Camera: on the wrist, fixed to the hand. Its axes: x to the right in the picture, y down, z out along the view.
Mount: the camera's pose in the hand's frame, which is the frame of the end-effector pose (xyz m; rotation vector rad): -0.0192 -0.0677 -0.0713 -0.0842 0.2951 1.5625
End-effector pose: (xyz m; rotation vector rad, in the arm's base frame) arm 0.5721 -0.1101 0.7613 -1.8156 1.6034 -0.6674
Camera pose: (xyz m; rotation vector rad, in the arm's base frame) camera 0.5638 -0.0947 0.8599 -0.0889 2.5564 -0.0743
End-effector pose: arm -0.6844 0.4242 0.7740 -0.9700 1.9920 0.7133
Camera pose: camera -0.6500 0.3412 0.8183 -0.7089 -2.6362 -1.3902
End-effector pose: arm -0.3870 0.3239 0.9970 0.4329 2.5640 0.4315
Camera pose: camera -0.4233 0.2401 1.0383 -2.2507 -1.7440 -1.0414
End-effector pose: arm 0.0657 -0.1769 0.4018 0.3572 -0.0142 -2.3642
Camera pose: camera 0.0520 -0.1079 0.3305 0.4156 -0.0372 -0.7600
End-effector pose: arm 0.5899 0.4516 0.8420 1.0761 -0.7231 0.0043
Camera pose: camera 0.6363 0.4814 0.7583 0.1931 -1.1073 1.4122
